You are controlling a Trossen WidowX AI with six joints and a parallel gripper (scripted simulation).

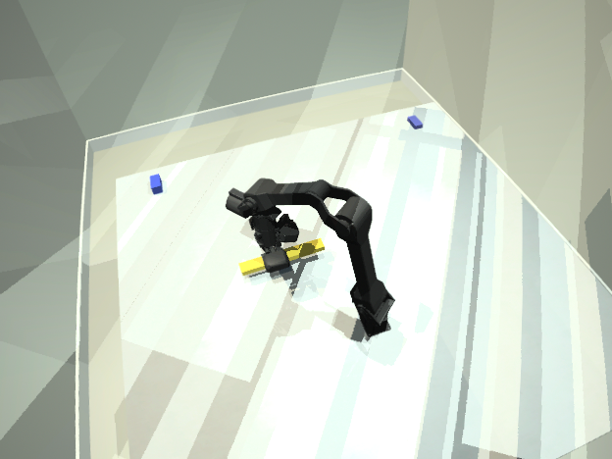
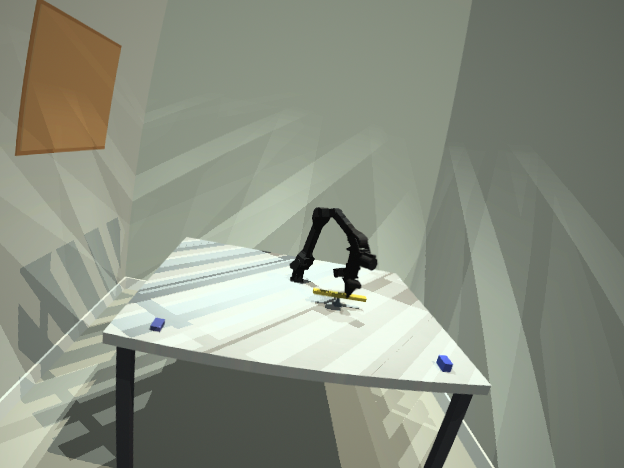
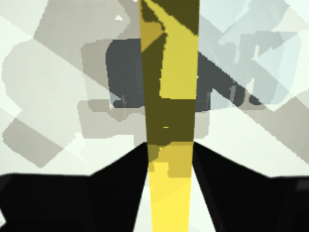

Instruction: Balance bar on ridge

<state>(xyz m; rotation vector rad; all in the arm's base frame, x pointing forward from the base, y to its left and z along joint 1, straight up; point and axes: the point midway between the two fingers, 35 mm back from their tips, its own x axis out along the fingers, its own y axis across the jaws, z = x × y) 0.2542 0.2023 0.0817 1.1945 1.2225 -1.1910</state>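
Now: the bar 3 cm to the right of my gripper tip.
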